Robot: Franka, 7 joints.
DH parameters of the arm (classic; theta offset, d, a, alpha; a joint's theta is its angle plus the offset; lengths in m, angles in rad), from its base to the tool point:
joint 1: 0 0.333 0 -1.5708
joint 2: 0 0 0 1.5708
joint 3: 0 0.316 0.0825 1.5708
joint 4: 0 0 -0.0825 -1.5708
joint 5: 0 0.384 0 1.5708
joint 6: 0 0 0.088 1.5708
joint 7: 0 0.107 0 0
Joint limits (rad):
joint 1: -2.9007..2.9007
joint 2: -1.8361..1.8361
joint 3: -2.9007..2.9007
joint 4: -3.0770..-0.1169
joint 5: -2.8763..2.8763
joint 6: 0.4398..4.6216
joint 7: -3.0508..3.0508
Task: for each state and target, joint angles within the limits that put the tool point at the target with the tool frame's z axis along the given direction. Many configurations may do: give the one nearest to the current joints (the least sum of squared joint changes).
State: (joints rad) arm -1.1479 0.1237 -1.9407 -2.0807 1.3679 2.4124 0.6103
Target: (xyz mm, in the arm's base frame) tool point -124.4 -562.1 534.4 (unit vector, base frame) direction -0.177 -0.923 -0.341
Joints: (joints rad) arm -0.2419 0.5612 -1.6568 -1.9678 1.9251 2.8126 0.6103
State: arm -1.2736 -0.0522 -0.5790 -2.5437 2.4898 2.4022 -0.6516
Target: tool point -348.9 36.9 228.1 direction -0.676 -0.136 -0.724
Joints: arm -2.0466 -0.1170 -1.1549 -2.6501 2.6802 2.9238 -0.6516
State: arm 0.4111 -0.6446 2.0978 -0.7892 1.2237 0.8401 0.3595
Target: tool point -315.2 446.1 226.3 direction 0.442 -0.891 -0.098
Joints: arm -0.2772 -1.2082 2.0699 -1.3362 0.4407 0.5542 0.3595
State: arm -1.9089 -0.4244 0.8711 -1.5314 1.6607 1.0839 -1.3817
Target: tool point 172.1 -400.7 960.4 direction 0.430 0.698 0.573
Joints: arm -2.0690 0.0078 0.7218 -1.2419 2.4703 1.1875 -1.3817
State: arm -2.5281 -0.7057 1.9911 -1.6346 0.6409 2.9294 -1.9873
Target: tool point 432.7 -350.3 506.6 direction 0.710 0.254 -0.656
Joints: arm -2.6887 0.2149 2.0390 -2.0884 0.7503 2.3360 -1.9873
